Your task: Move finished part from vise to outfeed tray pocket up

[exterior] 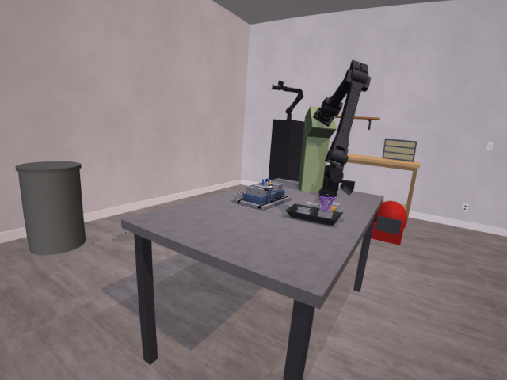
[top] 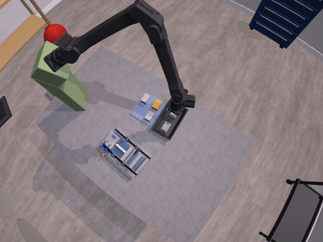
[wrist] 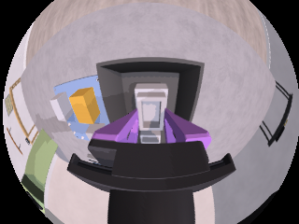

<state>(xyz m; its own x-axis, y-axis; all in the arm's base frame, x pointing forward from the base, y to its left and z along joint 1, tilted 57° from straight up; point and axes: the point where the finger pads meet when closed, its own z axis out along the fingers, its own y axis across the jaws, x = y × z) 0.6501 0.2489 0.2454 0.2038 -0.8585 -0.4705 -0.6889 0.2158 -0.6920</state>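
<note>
Right now the orange block is 12 cm behind my hand, 4 cm to the right of it and 4 cm below it. Also, from my hand: blue plate: 15 cm behind, 10 cm to the right, 6 cm below.
</note>
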